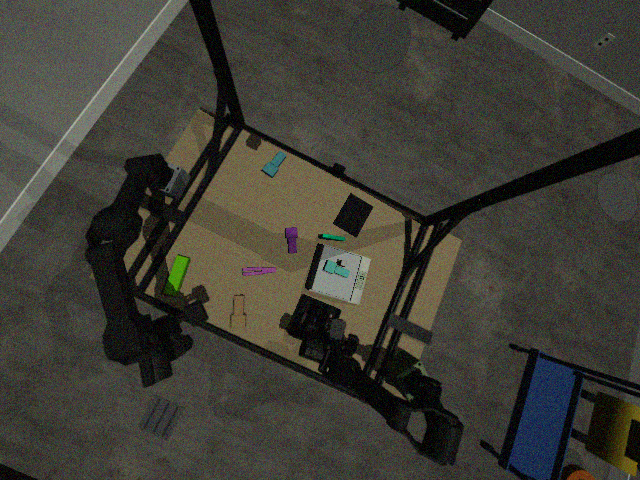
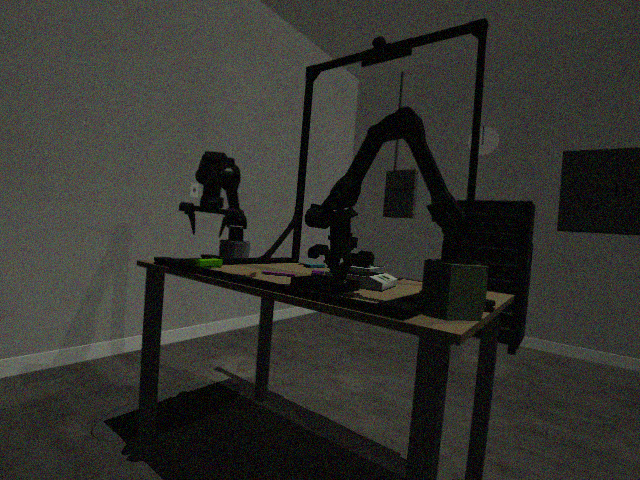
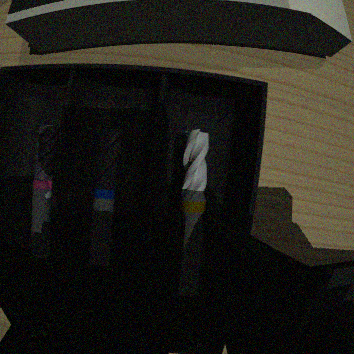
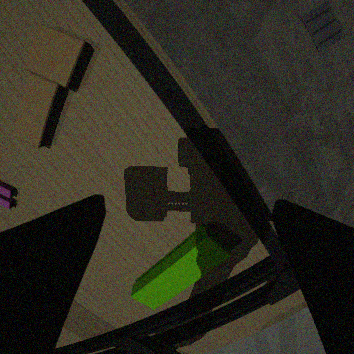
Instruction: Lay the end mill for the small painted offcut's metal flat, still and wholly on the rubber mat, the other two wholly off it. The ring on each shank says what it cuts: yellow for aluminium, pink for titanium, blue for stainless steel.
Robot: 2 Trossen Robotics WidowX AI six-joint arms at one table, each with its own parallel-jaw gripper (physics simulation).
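Places are measured from the left arm's base along level axes (x left, y ahead, z down), in metres.
Pixels of known places: left gripper, fingertip midpoint: (image 2: pixel 340 282) (image 3: pixel 192 218); right gripper, fingertip midpoint: (image 1: pixel 182 320) (image 2: pixel 206 236) (image 4: pixel 190 206); left arm's base, origin of the base link: (image 1: pixel 415 382) (image 2: pixel 455 262); right arm's base, origin of the base link: (image 1: pixel 161 174) (image 2: pixel 235 240).
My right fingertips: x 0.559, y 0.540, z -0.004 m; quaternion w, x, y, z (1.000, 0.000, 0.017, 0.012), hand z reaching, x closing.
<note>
For each thing: its middle in the pictures, then the offset to it from my right fingertips. Level surfaces: height alone.
- dark compartmented tray, body centre: (image 3: pixel 104 209) (image 2: pixel 325 283) (image 1: pixel 315 321) dz +0.110, dx -0.355, dy -0.225 m
- yellow-ringed end mill, body centre: (image 3: pixel 191 215) dz +0.102, dx -0.389, dy -0.257 m
- pink-ringed end mill, body centre: (image 3: pixel 41 192) (image 1: pixel 304 316) dz +0.116, dx -0.328, dy -0.189 m
- blue-ringed end mill, body centre: (image 3: pixel 103 201) dz +0.116, dx -0.355, dy -0.220 m
- black rubber mat, its level: dz +0.121 m
- green marker, body centre: (image 1: pixel 332 237) dz +0.105, dx -0.561, dy +0.021 m
- magenta tool, body centre: (image 2: pixel 278 273) (image 1: pixel 259 270) dz +0.119, dx -0.258, dy +0.036 m
- wood-coloured stepped block, body centre: (image 4: pixel 44 88) (image 2: pixel 245 274) (image 1: pixel 238 311) dz +0.116, dx -0.131, dy -0.060 m
- bright green block, body centre: (image 4: pixel 176 269) (image 2: pixel 206 263) (image 1: pixel 177 275) dz +0.108, dx -0.001, dy +0.153 m
My left gripper (image 2: pixel 339 279) (image 3: pixel 192 218) is down at a dark compartmented tray (image 3: pixel 215 74) (image 1: pixel 315 304), shut on the yellow-ringed end mill (image 3: pixel 195 172). Its white fluted end points away from the fingers, over the right compartment; any gap below is too dark to tell. The pink-ringed end mill (image 3: pixel 42 200) and the blue-ringed end mill (image 3: pixel 104 205) lie in compartments to the left. The black rubber mat (image 1: pixel 353 214) lies beyond the scale. Stepped offcuts are purple (image 1: pixel 292 239), blue (image 1: pixel 273 164) and teal (image 1: pixel 337 268), the last on the scale. My right gripper (image 2: pixel 207 233) (image 4: pixel 190 206) is open and empty, high above the table.
A white scale (image 1: pixel 330 289) (image 2: pixel 382 281) stands beside the tray. A green marker (image 1: pixel 333 237) lies between scale and mat. A magenta tool (image 1: pixel 258 270), a wood-coloured stepped block (image 1: pixel 238 310) and a bright green block (image 1: pixel 177 273) (image 4: pixel 170 280) lie leftward. Dark frame posts surround the table.
</note>
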